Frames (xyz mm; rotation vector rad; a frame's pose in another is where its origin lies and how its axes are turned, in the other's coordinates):
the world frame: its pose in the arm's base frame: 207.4 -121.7 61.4 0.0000 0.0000 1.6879
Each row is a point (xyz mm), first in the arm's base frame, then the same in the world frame.
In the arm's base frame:
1: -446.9 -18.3 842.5
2: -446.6 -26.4 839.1
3: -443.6 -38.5 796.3
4: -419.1 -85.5 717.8
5: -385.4 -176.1 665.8
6: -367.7 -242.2 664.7
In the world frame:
1: 179.1 637.7 781.1
2: 171.1 638.4 777.7
3: 158.7 636.8 734.9
4: 109.1 618.0 656.4
5: 15.2 595.1 604.4
6: -52.5 585.2 603.3

